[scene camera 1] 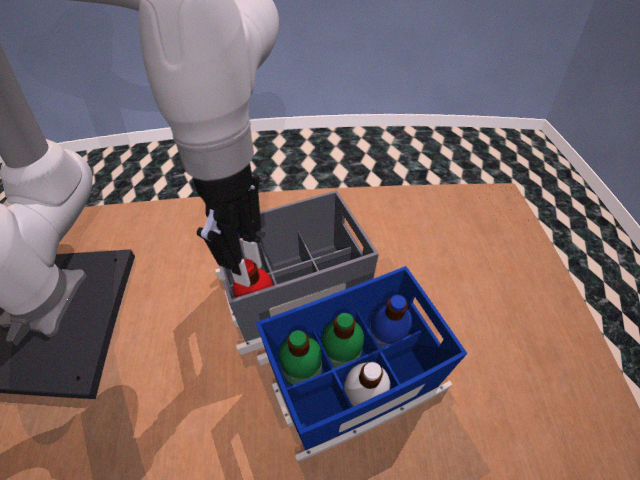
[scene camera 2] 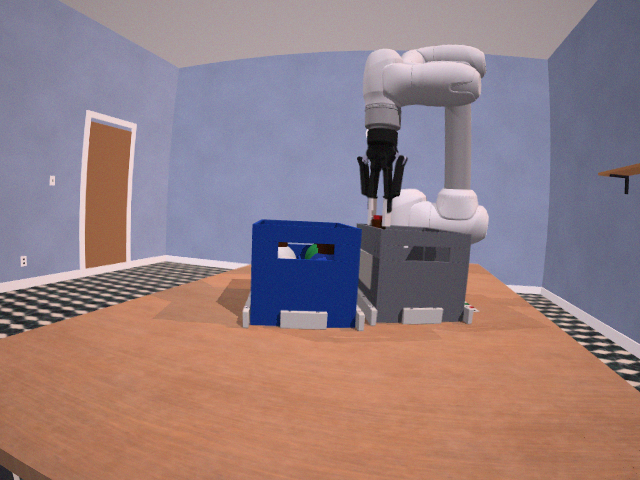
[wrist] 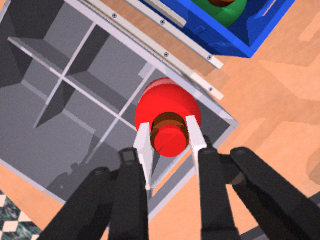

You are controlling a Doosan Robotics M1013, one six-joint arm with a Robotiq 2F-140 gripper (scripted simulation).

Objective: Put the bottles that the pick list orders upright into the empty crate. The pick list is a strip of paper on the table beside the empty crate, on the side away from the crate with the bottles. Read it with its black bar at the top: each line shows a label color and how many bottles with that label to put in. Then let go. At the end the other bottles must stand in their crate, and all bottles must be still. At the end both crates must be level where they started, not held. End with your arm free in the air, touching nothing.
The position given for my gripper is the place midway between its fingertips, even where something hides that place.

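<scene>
My gripper (scene camera 1: 248, 273) is here to see. A blue crate (scene camera 1: 420, 354) (scene camera 2: 331, 286) shows in scene camera 1 and scene camera 2. I see a grey crate (scene camera 1: 311, 254) too, and the grey crate is also at (scene camera 2: 389, 281) and, in the wrist view, at (wrist: 51, 148). There is a red bottle (scene camera 1: 259, 279), and the wrist view shows the red bottle as well (wrist: 164, 104). A blue bottle (scene camera 1: 391, 321) is here too, but in the wrist view the blue bottle is out of frame.
</scene>
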